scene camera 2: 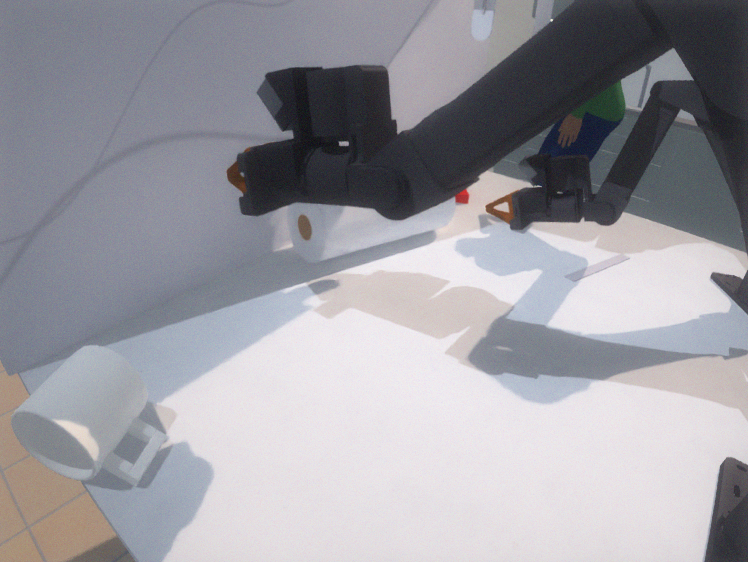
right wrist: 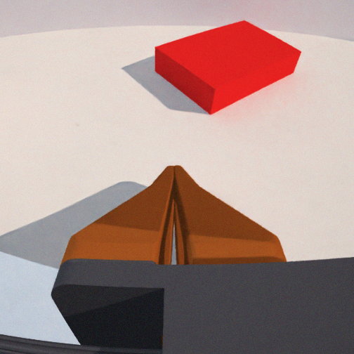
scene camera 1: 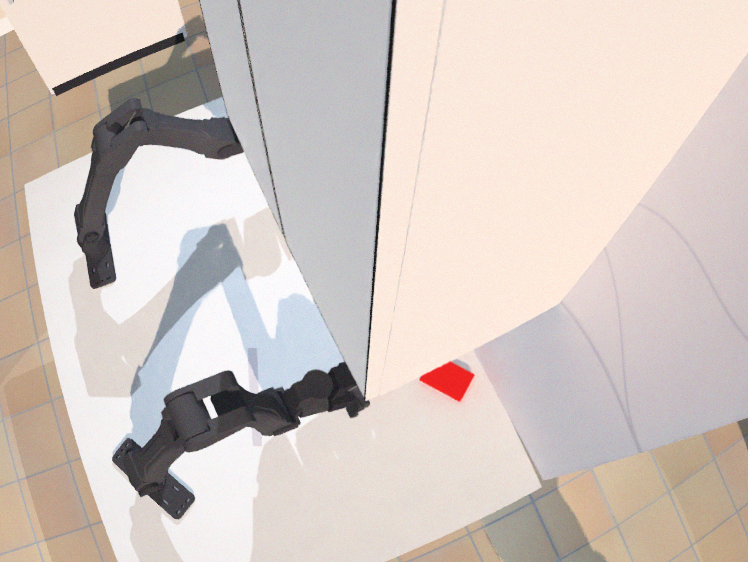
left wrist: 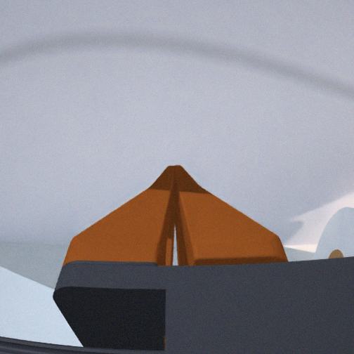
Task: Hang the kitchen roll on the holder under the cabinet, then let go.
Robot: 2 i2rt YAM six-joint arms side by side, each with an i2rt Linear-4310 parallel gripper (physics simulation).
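Places are measured from the left arm's base along level axes (x right, y down, z ahead), in millimetres.
Pixels of known places: left gripper, fingertip midpoint: (scene camera 2: 229, 175); right gripper, fingertip midpoint: (scene camera 2: 486, 208); left arm's base, link origin: (scene camera 1: 98, 249); right arm's base, link origin: (scene camera 1: 152, 478).
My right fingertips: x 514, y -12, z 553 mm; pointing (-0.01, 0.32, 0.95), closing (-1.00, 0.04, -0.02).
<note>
For each thing: its top centre in the pictures, then the offset to it from my right fingertips. "spot": a spot on its surface instead. Level surfaces: height alone.
- white kitchen roll, top centre: (scene camera 2: 378, 179) dx -302, dy -99, dz +56 mm
- red block, top centre: (scene camera 1: 447, 376) (scene camera 2: 453, 187) dx +39, dy -8, dz +112 mm
- table, surface height: dy +11 mm
- white mug, surface spot: (scene camera 2: 90, 404) spot: dx -812, dy -58, dz -95 mm
The white kitchen roll (scene camera 2: 362, 232) lies on its side on the table near the back wall; its brown core end faces scene camera 2, and a bit of the roll (left wrist: 340, 232) shows at the right edge of the left wrist view. The cabinet (scene camera 1: 532, 151) fills much of scene camera 1 and hides the roll there. The holder under it does not show. My left gripper (scene camera 2: 229, 174) (left wrist: 174, 176) is shut and empty, in front of and above the roll's near end in scene camera 2. My right gripper (scene camera 2: 487, 208) (right wrist: 173, 176) is shut and empty, right of the roll in scene camera 2.
A red block (scene camera 1: 448, 380) (scene camera 2: 461, 196) (right wrist: 227, 62) lies on the table (scene camera 1: 423, 459) (scene camera 2: 393, 423) beyond the right gripper. A white mug (scene camera 2: 90, 404) lies on its side near the table's left edge in scene camera 2. The grey wall (scene camera 2: 120, 181) rises behind the roll. A person stands in the background.
</note>
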